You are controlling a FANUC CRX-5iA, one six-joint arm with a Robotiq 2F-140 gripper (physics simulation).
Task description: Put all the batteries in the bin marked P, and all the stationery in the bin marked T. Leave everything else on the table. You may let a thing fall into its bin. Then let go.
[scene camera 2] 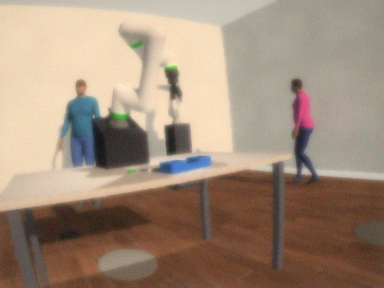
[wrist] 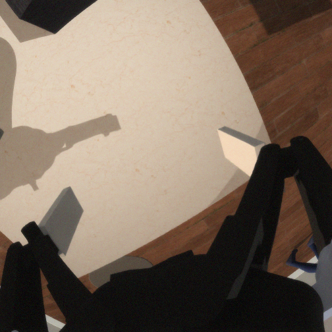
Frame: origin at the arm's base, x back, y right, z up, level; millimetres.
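Seen in the pictures: gripper, fingertip midpoint: (scene camera 2: pixel 178 108); arm's base, link origin: (scene camera 2: pixel 119 123).
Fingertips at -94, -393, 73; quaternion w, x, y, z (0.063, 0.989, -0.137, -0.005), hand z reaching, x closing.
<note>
Pixels of each thing's middle, then the offset from my fingertips to it, as dx, dy, dz. Level surfaces: height alone.
- small green thing, body centre: (scene camera 2: pixel 131 171) -324, +507, -321
- small greyish thing, body centre: (scene camera 2: pixel 143 170) -327, +442, -323
- pale table, surface height: dz -329
My gripper (scene camera 2: pixel 175 96) (wrist: pixel 146 171) is open, with its two pads wide apart and no object between them. It hangs high above the table. Blue bins (scene camera 2: pixel 185 164) stand on the table in the scene view; the marks P and T cannot be read. A small green thing (scene camera 2: pixel 131 171) lies on the table to the left of the bins, too blurred to name. A small greyish thing (scene camera 2: pixel 146 170) lies between it and the bins, also blurred. Batteries and stationery cannot be told apart here, and the bins do not show in the wrist view.
The pale table (scene camera 2: pixel 60 185) (wrist: pixel 165 95) carries the arm's black base block (scene camera 2: pixel 121 145) (wrist: pixel 52 15). A dark pedestal (scene camera 2: pixel 178 139) stands behind the table. One person (scene camera 2: pixel 83 117) stands behind at the left, another (scene camera 2: pixel 303 117) at the right.
</note>
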